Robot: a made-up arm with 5 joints.
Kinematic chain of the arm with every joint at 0, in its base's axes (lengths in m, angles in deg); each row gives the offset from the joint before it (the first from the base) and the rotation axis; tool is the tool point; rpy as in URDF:
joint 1: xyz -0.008 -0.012 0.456 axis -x
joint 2: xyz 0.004 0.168 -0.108 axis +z
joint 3: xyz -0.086 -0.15 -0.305 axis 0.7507 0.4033 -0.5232
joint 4: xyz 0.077 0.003 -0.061 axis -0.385 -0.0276 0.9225
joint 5: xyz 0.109 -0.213 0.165 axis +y
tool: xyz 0.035 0.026 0.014 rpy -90 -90 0
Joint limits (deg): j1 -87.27..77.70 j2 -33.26..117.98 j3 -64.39..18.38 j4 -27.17..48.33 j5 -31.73..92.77
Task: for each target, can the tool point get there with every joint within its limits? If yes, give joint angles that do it. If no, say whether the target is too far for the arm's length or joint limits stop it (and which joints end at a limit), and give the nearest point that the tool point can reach.
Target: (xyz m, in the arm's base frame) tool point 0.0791 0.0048 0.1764
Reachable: yes | joints -28.70 -17.62 -10.62 10.77 11.10
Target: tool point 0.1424 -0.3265 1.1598
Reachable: no: joint limits stop it (at a limit: joint 1, joint 4, joint 5) | nearest point 0.0617 -0.4102 0.6208 | short by 0.551 m
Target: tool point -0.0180 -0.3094 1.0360
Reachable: no: joint limits stop it (at a limit: joint 1, joint 4, joint 5) | nearest point -0.0112 -0.3944 0.6228 | short by 0.422 m
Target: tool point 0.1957 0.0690 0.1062
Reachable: yes | joints 44.21 91.20 -28.01 2.47 -19.59
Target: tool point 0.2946 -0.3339 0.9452
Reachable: no: joint limits stop it (at a limit: joint 1, joint 4, joint 5) | nearest point 0.1571 -0.4011 0.5937 | short by 0.383 m
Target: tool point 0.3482 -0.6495 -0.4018
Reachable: no: too far | nearest point 0.3069 -0.3340 -0.0407 | short by 0.481 m
